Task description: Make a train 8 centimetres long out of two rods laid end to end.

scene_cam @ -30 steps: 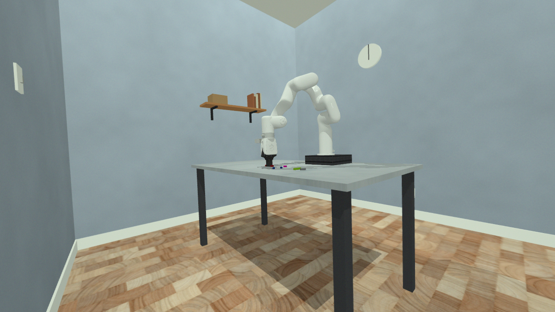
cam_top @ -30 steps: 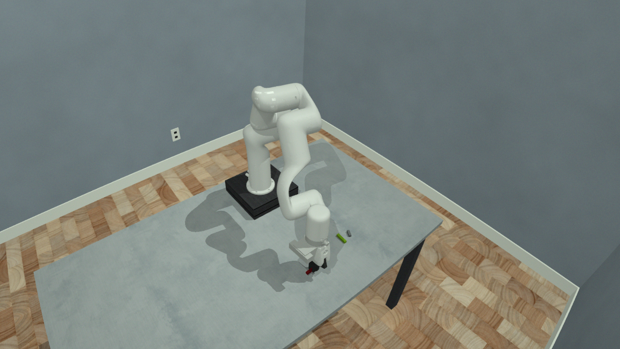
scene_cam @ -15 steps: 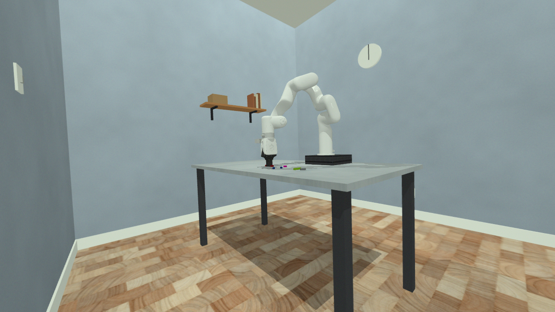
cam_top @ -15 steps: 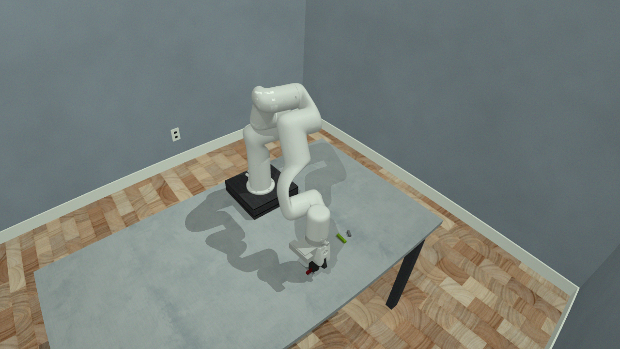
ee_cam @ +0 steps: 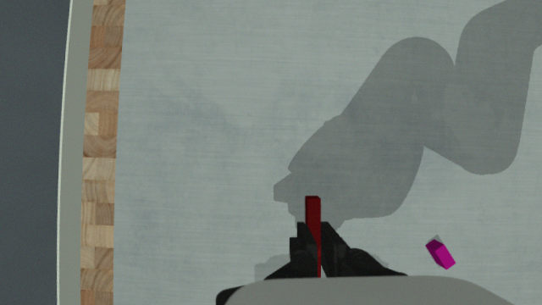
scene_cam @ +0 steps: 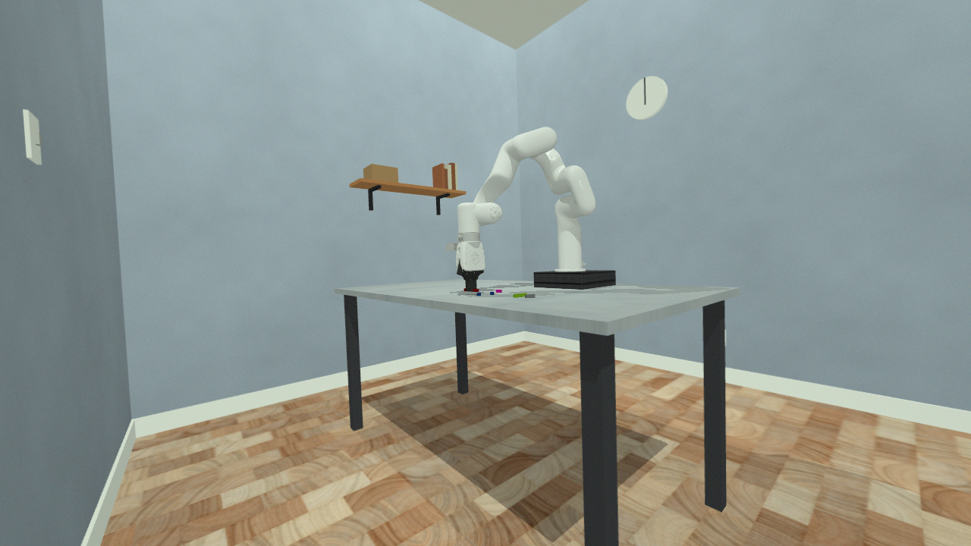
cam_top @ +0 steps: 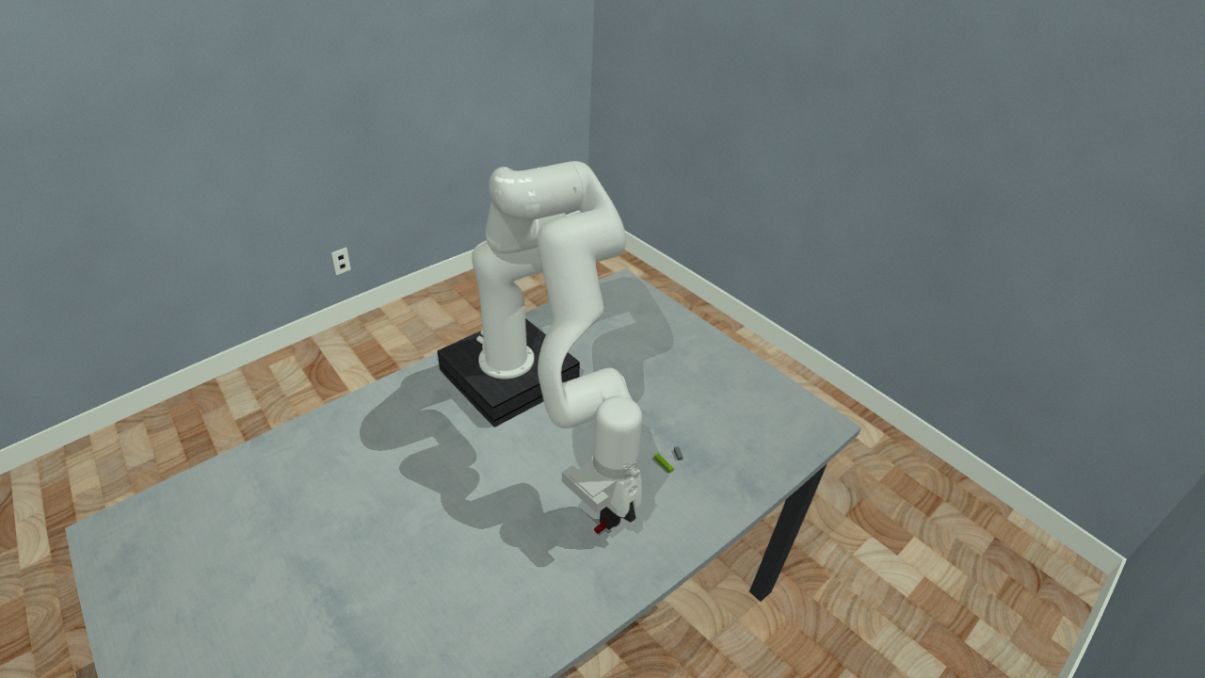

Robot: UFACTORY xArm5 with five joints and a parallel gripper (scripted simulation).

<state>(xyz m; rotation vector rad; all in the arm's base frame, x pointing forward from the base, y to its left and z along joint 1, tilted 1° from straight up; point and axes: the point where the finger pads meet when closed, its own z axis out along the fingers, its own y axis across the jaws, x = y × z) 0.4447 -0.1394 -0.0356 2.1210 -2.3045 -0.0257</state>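
Right now my hand is 2 cm above the red rod. Round my hand: lime rod 2 cm behind, 20 cm to the left, 3 cm below; magenta rod 11 cm behind, 3 cm to the left, 3 cm below; grey rod 2 cm behind, 24 cm to the left, 3 cm below.
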